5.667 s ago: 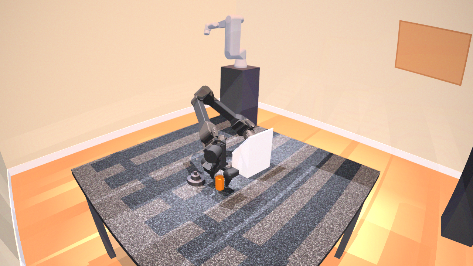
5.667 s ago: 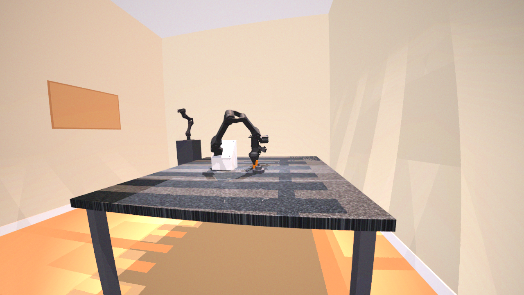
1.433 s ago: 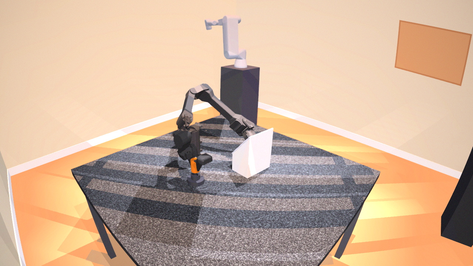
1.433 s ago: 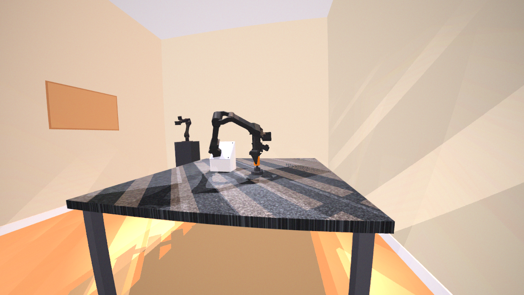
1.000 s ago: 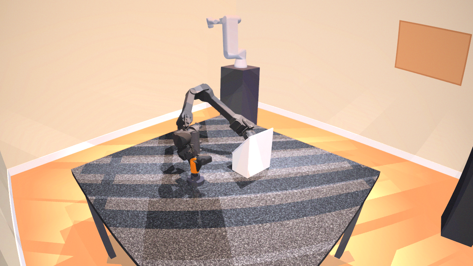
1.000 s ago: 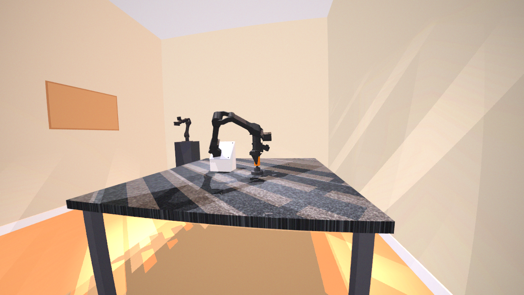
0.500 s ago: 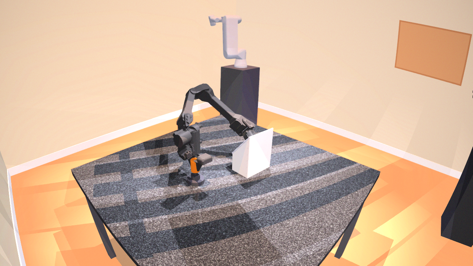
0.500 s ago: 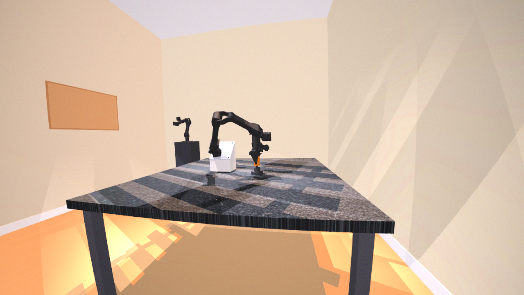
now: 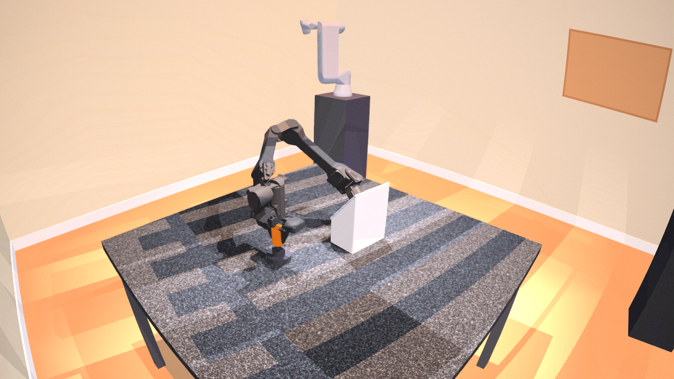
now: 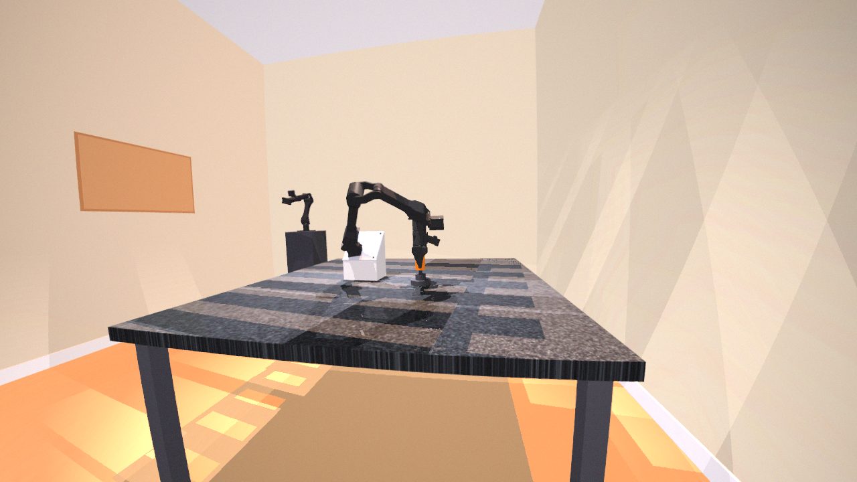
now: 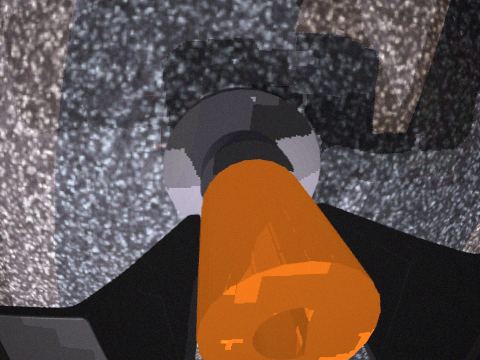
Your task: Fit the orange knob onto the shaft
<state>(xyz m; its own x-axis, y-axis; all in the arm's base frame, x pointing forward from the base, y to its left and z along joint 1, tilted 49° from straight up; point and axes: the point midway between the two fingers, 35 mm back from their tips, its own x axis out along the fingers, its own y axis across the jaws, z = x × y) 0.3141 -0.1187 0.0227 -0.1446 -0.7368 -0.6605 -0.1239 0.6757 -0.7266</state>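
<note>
My gripper tip is 20 mm below the orange knob. The rest, counted from my gripper tip: round pedestal: 40 mm below.
</note>
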